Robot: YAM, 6 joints.
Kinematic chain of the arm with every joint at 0, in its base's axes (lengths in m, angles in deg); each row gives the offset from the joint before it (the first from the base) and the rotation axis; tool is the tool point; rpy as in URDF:
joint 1: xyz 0 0 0.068 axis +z
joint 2: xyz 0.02 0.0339 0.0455 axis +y
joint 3: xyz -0.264 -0.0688 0 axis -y
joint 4: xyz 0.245 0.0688 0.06 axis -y
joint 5: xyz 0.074 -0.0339 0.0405 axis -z
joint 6: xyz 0.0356 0 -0.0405 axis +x
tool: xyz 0 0 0 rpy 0 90 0
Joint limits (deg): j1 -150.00..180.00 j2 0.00..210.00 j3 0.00..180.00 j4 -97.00..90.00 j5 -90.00..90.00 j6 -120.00..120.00
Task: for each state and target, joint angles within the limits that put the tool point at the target. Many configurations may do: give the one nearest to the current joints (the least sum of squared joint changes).
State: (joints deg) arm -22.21 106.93 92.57 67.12 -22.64 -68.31
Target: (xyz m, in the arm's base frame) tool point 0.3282 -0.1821 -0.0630
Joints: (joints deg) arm -31.07 148.56 55.25 55.11 -22.08 -68.31
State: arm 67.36 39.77 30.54 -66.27 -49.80 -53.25
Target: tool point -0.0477 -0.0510 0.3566
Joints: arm 71.23 5.79 62.03 -68.73 -53.87 -53.25
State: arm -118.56 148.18 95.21 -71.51 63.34 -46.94
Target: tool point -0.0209 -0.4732 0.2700
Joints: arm -88.68 129.00 122.89 -59.99 63.38 -46.94
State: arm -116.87 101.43 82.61 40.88 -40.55 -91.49
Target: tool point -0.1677 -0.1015 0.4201
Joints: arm -150.00 51.96 46.16 41.46 -6.53 -91.49
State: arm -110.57 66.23 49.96 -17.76 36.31 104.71
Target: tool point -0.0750 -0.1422 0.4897
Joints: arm -110.30 51.35 73.71 -10.38 36.18 104.71
